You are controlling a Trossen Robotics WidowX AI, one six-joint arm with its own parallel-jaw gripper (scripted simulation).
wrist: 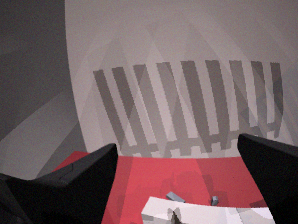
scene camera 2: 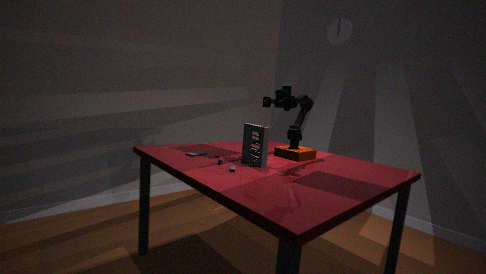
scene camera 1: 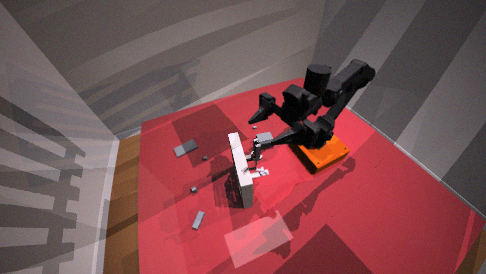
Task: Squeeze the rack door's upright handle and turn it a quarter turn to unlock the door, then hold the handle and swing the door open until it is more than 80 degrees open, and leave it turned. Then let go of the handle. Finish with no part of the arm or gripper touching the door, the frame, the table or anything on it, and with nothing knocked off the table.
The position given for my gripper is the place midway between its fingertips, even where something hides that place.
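A grey rack (scene camera 1: 244, 178) is here in the scene, and scene camera 2 shows me the rack (scene camera 2: 265, 131) too. My gripper (scene camera 1: 259, 132) is open. I hold nothing in it, and the wrist view also lets me see the gripper (wrist: 180, 146).
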